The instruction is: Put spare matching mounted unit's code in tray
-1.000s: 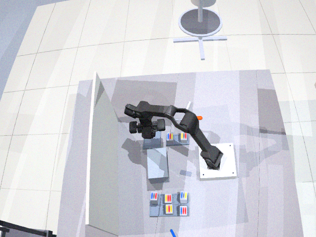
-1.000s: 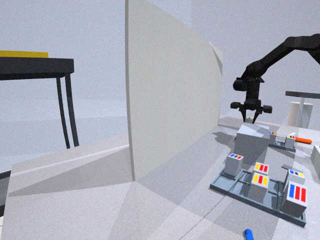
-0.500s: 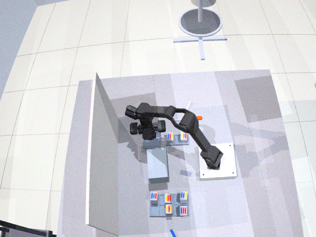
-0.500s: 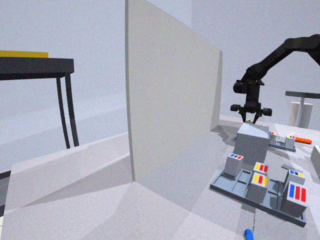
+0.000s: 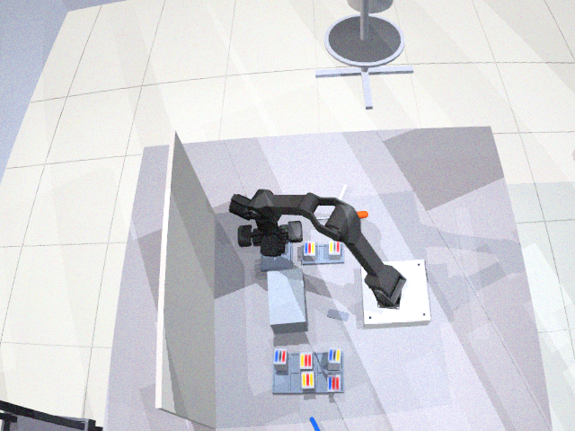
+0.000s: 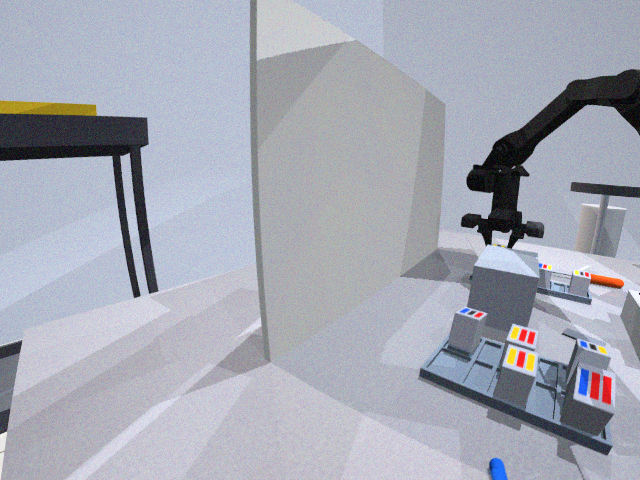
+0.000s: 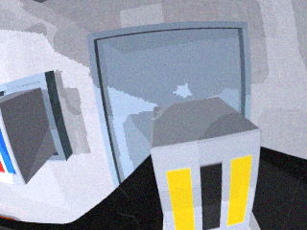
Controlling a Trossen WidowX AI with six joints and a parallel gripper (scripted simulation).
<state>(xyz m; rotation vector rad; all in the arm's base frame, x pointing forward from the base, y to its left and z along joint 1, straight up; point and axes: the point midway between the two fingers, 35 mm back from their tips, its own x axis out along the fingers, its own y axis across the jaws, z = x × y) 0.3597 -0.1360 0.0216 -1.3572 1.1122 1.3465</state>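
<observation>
Right now my gripper tip is 4 cm above the light-blue tray. From my gripper tip the other things lie so: mounted unit (18 cm to the left, 7 cm behind, 1 cm above); grey spare (2 cm above); tall white panel (23 cm to the left, 18 cm above, 16 cm ahead).
</observation>
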